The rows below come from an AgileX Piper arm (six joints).
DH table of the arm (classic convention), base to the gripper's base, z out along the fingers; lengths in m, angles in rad. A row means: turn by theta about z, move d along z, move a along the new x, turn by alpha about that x. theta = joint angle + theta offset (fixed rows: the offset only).
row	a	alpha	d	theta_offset
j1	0	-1.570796	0.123	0
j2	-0.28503	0	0	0.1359
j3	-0.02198	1.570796	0	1.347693
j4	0	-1.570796	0.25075	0
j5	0	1.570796	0	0
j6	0	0	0.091	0
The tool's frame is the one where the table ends.
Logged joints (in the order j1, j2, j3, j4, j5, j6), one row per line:
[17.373, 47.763, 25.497, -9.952, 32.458, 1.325]
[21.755, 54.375, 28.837, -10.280, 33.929, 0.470]
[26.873, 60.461, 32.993, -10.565, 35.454, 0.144]
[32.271, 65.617, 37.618, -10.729, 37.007, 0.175]
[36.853, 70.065, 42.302, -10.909, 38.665, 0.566]
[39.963, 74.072, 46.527, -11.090, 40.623, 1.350]
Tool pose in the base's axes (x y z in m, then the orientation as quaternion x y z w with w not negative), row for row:
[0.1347, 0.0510, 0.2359, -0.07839, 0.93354, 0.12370, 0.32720]
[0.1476, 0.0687, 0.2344, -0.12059, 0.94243, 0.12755, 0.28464]
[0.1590, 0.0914, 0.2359, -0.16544, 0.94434, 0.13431, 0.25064]
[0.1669, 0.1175, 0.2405, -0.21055, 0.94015, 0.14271, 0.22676]
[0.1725, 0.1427, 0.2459, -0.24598, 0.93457, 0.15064, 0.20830]
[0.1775, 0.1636, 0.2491, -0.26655, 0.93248, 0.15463, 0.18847]
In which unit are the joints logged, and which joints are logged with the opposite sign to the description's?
The joints are logged in degrees. Opposite sign: j3, j4.
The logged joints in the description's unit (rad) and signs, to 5 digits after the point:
[0.30322, 0.83362, -0.44501, 0.17370, 0.56650, 0.02313]
[0.37970, 0.94902, -0.50330, 0.17942, 0.59217, 0.00820]
[0.46902, 1.05524, -0.57584, 0.18439, 0.61879, 0.00251]
[0.56324, 1.14523, -0.65656, 0.18726, 0.64589, 0.00305]
[0.64321, 1.22286, -0.73831, 0.19040, 0.67483, 0.00988]
[0.69749, 1.29280, -0.81205, 0.19356, 0.70901, 0.02356]

